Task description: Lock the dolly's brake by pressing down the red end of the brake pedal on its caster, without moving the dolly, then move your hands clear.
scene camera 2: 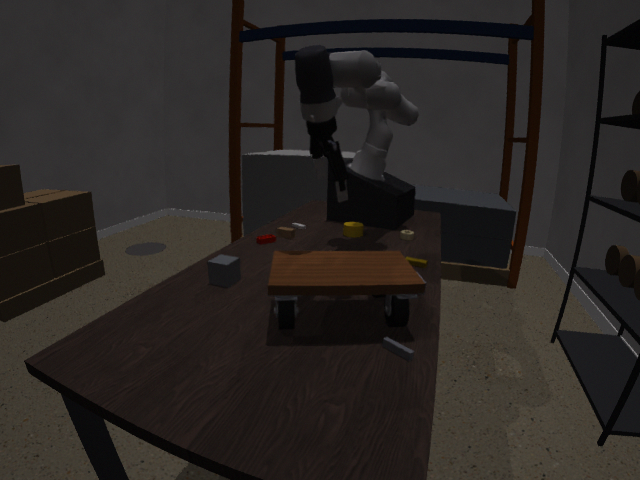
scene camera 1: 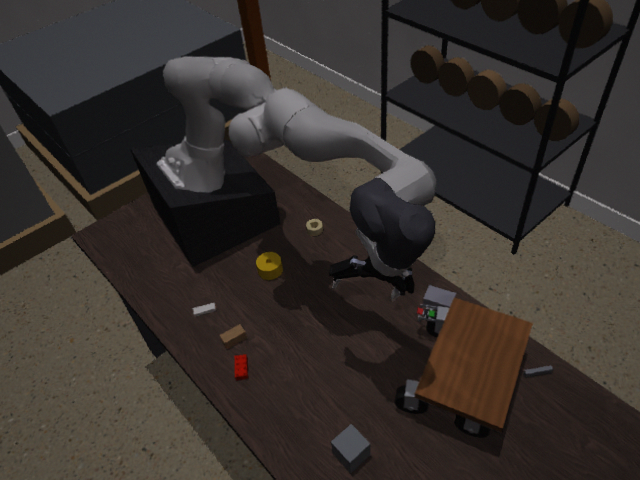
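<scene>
The dolly (scene camera 1: 476,359) (scene camera 2: 343,269) has a wooden deck and stands on its casters toward the right side of the table in scene camera 1. The brake pedal's red end (scene camera 1: 420,311) and green end (scene camera 1: 432,313) show at its back caster, facing the arm, in scene camera 1; the dolly hides them in scene camera 2. Whether the pedal is tilted is too small to tell. My gripper (scene camera 1: 364,292) is open and empty. It hangs above the table, on the arm's side of the pedal and apart from it. In scene camera 2 the fingers are seen nearly edge-on.
A grey block (scene camera 1: 439,296) is close behind the pedal caster. A grey cube (scene camera 1: 351,447) (scene camera 2: 223,270), yellow cylinder (scene camera 1: 269,265) (scene camera 2: 353,229), cream ring (scene camera 1: 308,230), red brick (scene camera 1: 240,366) (scene camera 2: 266,239) and grey bar (scene camera 1: 538,370) (scene camera 2: 398,348) lie on the table. A shelf rack (scene camera 1: 532,188) stands beyond it.
</scene>
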